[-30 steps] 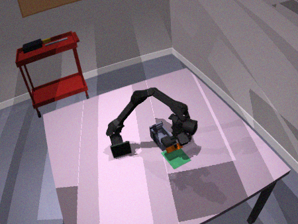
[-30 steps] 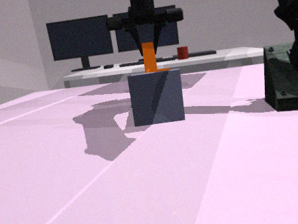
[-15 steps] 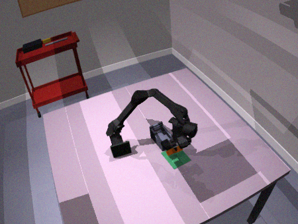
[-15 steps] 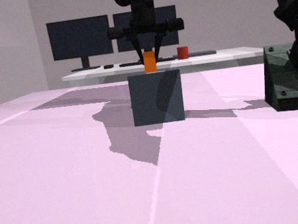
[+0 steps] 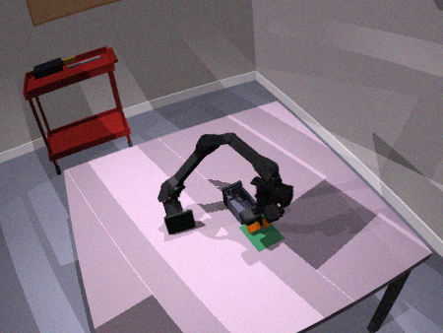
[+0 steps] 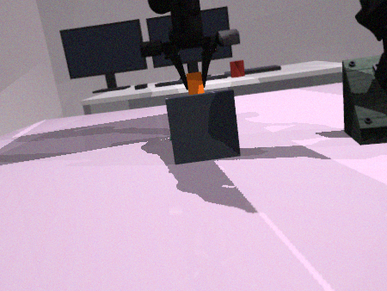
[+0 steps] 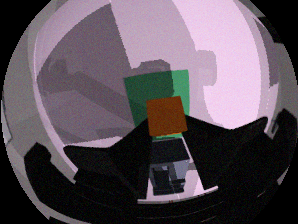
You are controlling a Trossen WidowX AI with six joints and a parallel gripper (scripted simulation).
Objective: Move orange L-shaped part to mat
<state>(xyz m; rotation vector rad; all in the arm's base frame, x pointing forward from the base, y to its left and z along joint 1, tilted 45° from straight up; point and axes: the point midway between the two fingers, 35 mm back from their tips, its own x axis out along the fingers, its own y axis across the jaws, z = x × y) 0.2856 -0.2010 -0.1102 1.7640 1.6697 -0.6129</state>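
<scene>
My gripper tip is 20 mm past the orange L-shaped part, 30 mm to the right of it and 30 mm above it. The rest, counted from my gripper tip: green mat 20 mm to the left, 90 mm below.
</scene>
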